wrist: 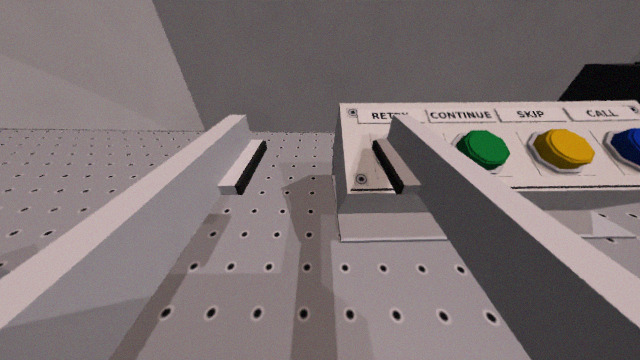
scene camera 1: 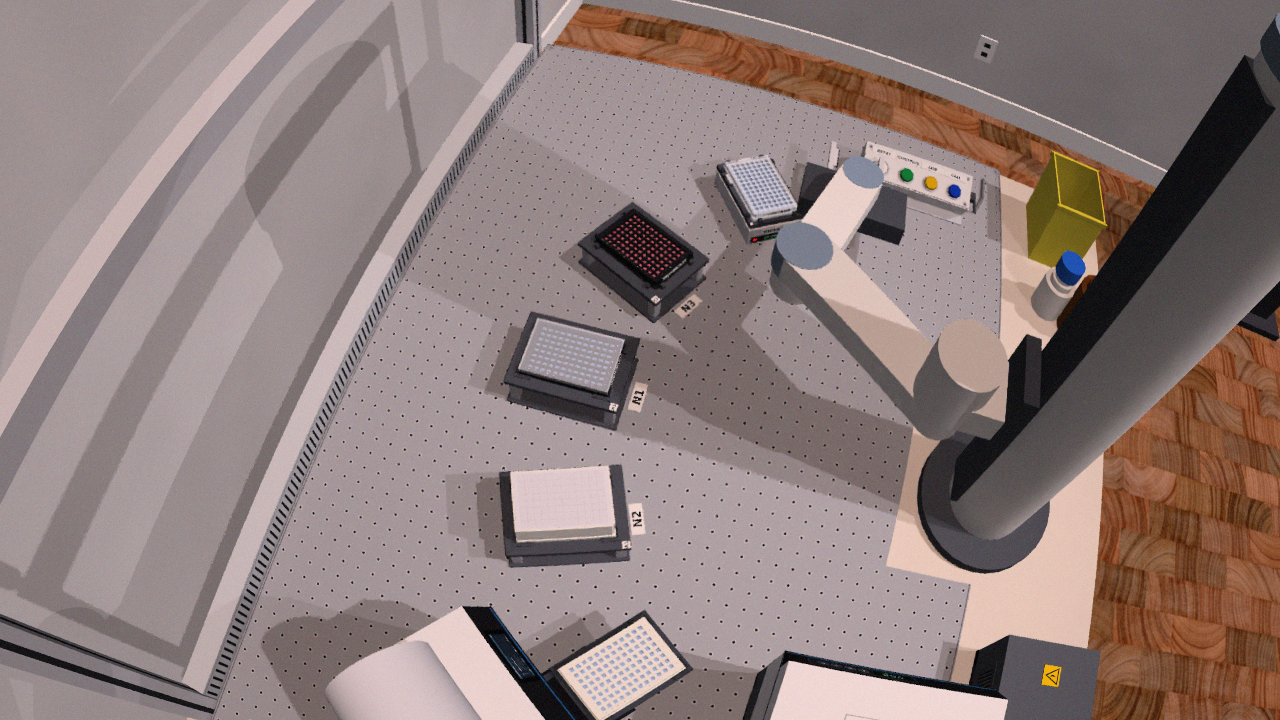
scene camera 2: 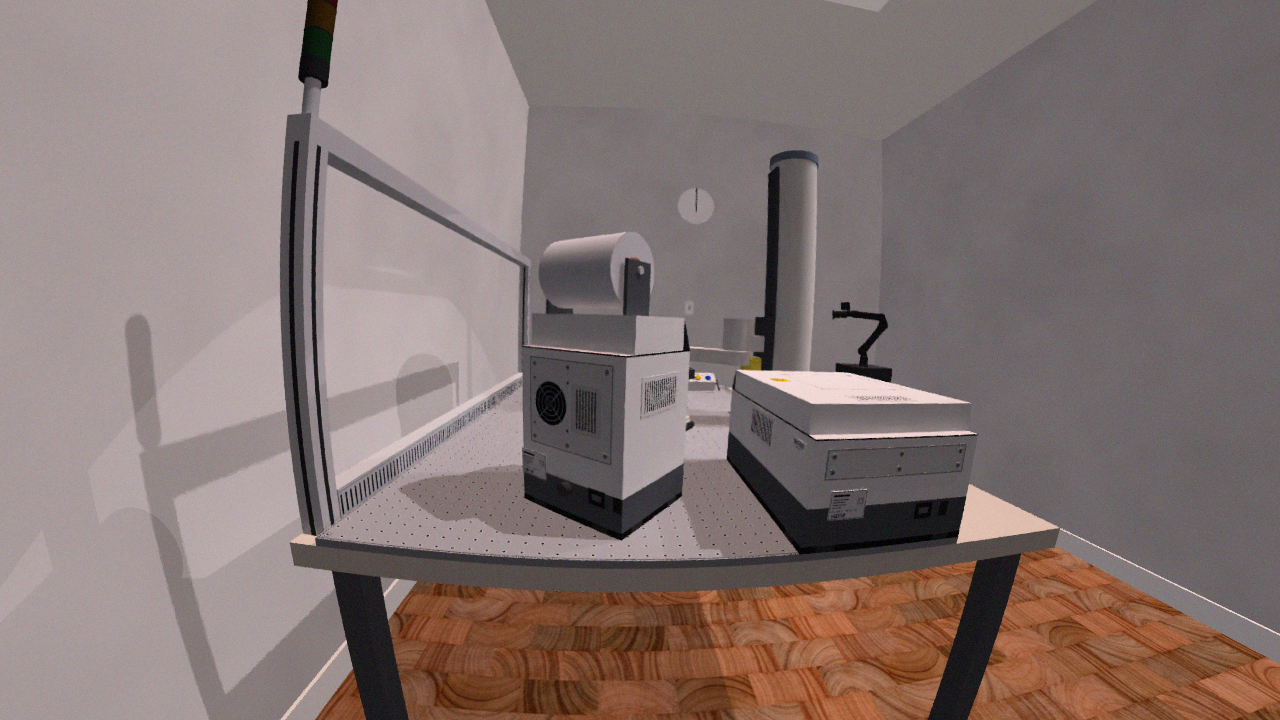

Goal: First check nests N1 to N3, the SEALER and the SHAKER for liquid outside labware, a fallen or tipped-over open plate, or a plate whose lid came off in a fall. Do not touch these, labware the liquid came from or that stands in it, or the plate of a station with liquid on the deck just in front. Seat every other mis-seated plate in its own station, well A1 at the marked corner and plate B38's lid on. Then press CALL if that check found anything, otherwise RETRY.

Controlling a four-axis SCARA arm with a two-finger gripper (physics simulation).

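Pixels of known places: gripper, between the fingertips: [wrist: 319, 131] [scene camera 1: 857, 153]; arm's base, origin of its link: [scene camera 1: 984, 500].
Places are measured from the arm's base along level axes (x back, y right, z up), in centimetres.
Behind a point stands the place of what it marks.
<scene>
My gripper [wrist: 319, 131] @(x -33.3, y 55.7, z 8.8 cm) is shut and empty, its fingertips at the left end of the button panel [wrist: 521, 178] @(x -21.1, y 54.2, z 6.6 cm); the right finger hides the RETRY button in the wrist view. CALL is the blue button [scene camera 1: 955, 191] @(x -13.2, y 55.5, z 8.1 cm) [wrist: 629, 146] @(x -14.5, y 55.6, z 8.0 cm). In scene camera 1, N3 holds a dark plate with red wells [scene camera 1: 644, 243] @(x -63.2, y 22.2, z 8.0 cm), N1 a clear plate with bluish wells [scene camera 1: 572, 353] @(x -66.7, y 0.2, z 8.8 cm), and N2 a white, covered-looking plate [scene camera 1: 562, 501] @(x -60.6, y -21.6, z 11.2 cm). A bluish plate [scene camera 1: 760, 186] @(x -48.8, y 40.7, z 7.8 cm) lies on the shaker; a cream plate with blue wells [scene camera 1: 622, 667] @(x -46.9, y -40.9, z 12.8 cm) lies at the sealer [scene camera 2: 604, 402] @(x -58.0, y -67.7, z 21.9 cm). I see no liquid on the deck.
The green button [scene camera 1: 906, 174] @(x -23.4, y 55.1, z 8.2 cm) [wrist: 483, 149] @(x -23.6, y 55.0, z 8.1 cm) and yellow button [scene camera 1: 930, 182] @(x -18.5, y 55.4, z 8.2 cm) [wrist: 564, 150] @(x -18.9, y 55.0, z 8.0 cm) sit between RETRY and CALL. A white instrument [scene camera 1: 886, 694] @(x -17.0, y -38.9, z 23.3 cm) [scene camera 2: 859, 420] @(x -21.6, y -73.0, z 20.8 cm) stands beside the sealer. A yellow bin [scene camera 1: 1062, 219] @(x 8.8, y 53.5, z 13.6 cm) and blue-capped bottle [scene camera 1: 1058, 286] @(x 9.3, y 40.8, z 8.9 cm) stand near the arm column [scene camera 1: 1100, 358] @(x -5.7, y -4.9, z 48.6 cm) [scene camera 2: 794, 268] @(x -2.5, y -7.0, z 51.8 cm).
</scene>
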